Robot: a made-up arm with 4 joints.
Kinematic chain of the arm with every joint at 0, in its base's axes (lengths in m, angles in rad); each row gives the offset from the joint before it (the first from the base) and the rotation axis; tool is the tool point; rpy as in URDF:
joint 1: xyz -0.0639 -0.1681 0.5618 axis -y
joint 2: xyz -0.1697 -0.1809 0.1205 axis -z
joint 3: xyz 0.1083 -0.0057 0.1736 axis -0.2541 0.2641 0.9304
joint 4: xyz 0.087 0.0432 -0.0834 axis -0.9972 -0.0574 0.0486
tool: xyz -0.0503 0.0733 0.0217 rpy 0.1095 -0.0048 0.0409
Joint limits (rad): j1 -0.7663..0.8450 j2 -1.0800..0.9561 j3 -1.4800..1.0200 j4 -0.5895..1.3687
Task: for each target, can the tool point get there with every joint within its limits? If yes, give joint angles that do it. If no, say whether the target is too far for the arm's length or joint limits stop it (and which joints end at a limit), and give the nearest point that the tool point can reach.
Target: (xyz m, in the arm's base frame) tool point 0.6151 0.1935 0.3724
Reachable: no: too far | nearest point 0.1465 -0.1991 0.7103 | short by 0.698 m
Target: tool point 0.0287 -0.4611 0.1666
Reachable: no: joint limits stop it (at a limit: joint 1, joint 2, joint 3, joint 4) | nearest point -0.2510 -0.3823 0.5514 | short by 0.482 m
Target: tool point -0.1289 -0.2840 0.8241
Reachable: yes | joints 0.2993 0.1199 -0.2879 -0.3696
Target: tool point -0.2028 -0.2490 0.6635
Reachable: yes | joints 0.4533 -0.1391 0.3176 0.9702
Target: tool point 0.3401 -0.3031 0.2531
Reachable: no: joint limits stop it (at a limit: joint 1, joint 3) | nearest point 0.1497 -0.3313 0.6541 | short by 0.445 m
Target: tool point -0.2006 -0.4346 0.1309
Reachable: no: joint limits stop it (at a limit: joint 1, joint 2) | nearest point -0.2938 -0.3003 0.5213 | short by 0.423 m
